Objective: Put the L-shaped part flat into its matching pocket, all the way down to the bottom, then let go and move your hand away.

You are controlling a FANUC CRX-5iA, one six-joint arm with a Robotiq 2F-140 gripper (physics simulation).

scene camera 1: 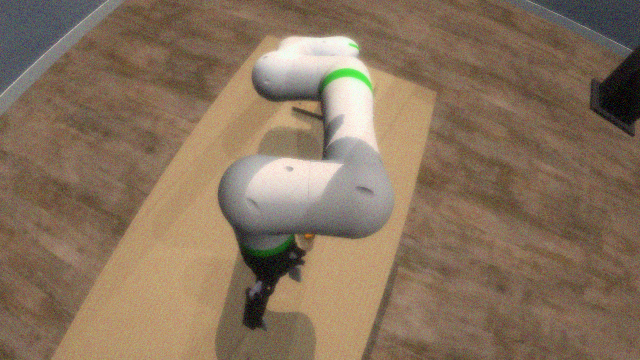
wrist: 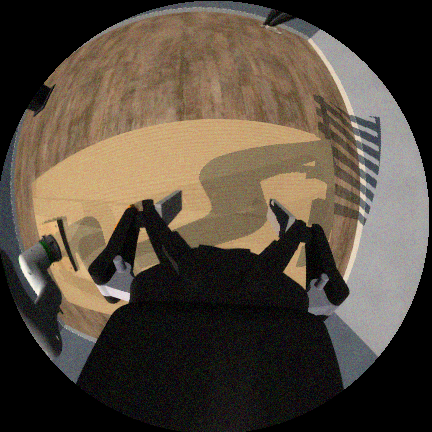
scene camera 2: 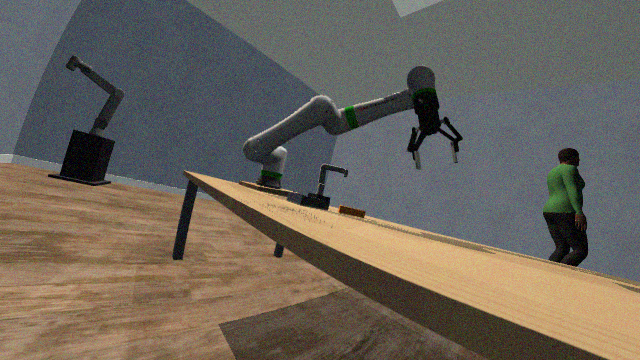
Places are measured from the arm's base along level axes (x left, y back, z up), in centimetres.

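Where they show: gripper, between the fingertips: (scene camera 1: 279, 302) (wrist: 224, 203) (scene camera 2: 436, 165); arm's base, origin of its link: (wrist: 53, 247) (scene camera 2: 268, 186).
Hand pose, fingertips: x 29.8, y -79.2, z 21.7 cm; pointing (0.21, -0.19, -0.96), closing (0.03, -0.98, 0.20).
Things, the pixels of their centre, and the offset from my fingertips. Level surfaces: height alone.
- orange L-shaped part, middle of its body: (scene camera 1: 300, 223) (scene camera 2: 352, 211) dy +26.4, dx -11.1, dz -23.3 cm
- low dark block, middle of its body: (scene camera 2: 308, 201) dy +32.7, dx -29.0, dz -22.9 cm
- long wooden table, height of its surface: dz -24.8 cm
The orange L-shaped part (scene camera 1: 309, 236) (scene camera 2: 351, 211) lies on the table. The arm hides most of it in scene camera 1, and the left finger covers all but thin orange slivers in the wrist view. A low dark block (scene camera 2: 315, 202) stands beside it, towards the arm's base; its top and any pocket cannot be seen. My gripper (scene camera 1: 276, 300) (scene camera 2: 436, 161) (wrist: 224, 203) is open and empty, fingers pointing down. It hangs high above the table, beyond the orange part on the side away from the arm's base.
The long wooden table (scene camera 1: 175, 240) (scene camera 2: 450, 265) (wrist: 150, 160) carries the arm. My forearm and wrist (scene camera 1: 305, 195) reach over its middle. A person in green (scene camera 2: 565, 190) stands beyond the table. Another robot arm (scene camera 2: 109, 107) stands on a black pedestal (scene camera 2: 87, 157) away from it.
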